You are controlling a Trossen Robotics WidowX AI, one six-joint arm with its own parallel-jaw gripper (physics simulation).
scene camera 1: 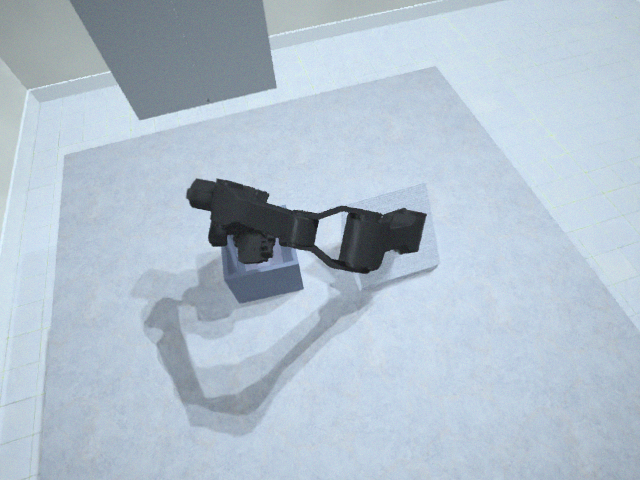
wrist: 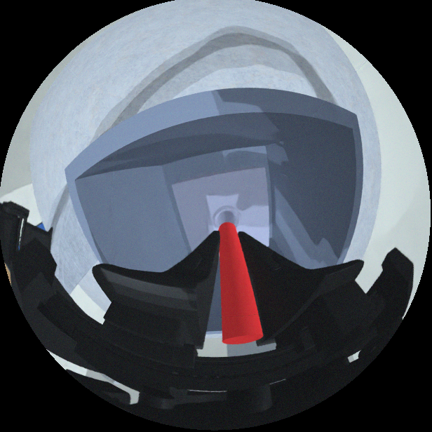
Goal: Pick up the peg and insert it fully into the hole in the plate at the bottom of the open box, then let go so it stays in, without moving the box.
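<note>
A red peg (wrist: 239,290) is held between the fingertips of my gripper (wrist: 227,236), which is shut on it. The peg's far end overlaps the near edge of the round hole (wrist: 226,216) in the wrist view; whether it has entered the hole I cannot tell. The pale plate (wrist: 195,197) lies at the bottom of the open blue-grey box (scene camera 1: 266,284) (wrist: 145,117). In the scene view the gripper's dark body is over the box and hides part of its inside; the peg and the fingertips do not show there.
The arm (scene camera 1: 266,217) reaches from the right, over a pale raised block (scene camera 1: 403,268) beside the box. The box stands on a large pale mat (scene camera 1: 387,387). A grey panel (scene camera 1: 191,51) is at the upper left. The box walls (wrist: 310,150) rise around the plate.
</note>
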